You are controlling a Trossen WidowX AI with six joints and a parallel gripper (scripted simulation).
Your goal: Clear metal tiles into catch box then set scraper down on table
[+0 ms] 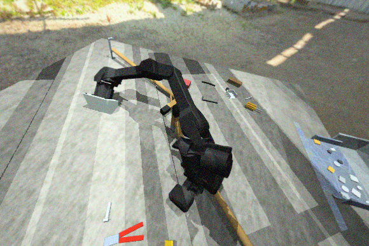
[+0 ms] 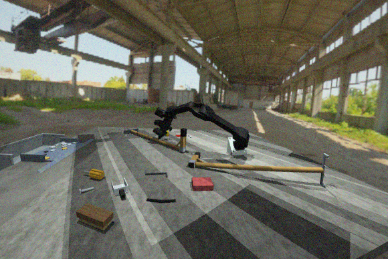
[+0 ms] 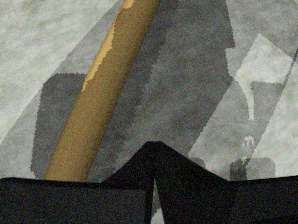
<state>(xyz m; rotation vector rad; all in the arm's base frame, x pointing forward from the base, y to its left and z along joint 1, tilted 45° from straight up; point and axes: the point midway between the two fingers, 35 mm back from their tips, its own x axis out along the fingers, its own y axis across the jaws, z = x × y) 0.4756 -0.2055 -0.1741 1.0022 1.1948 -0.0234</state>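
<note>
My gripper tip is 4 cm short of the long scraper, 1 cm to the right of it and 5 cm below it. The rest, counted from my gripper tip: red block (16 cm behind, 57 cm to the left); yellow level block (7 cm behind, 17 cm to the right, 1 cm above); yellow screwdriver (25 cm ahead, 48 cm to the left).
</note>
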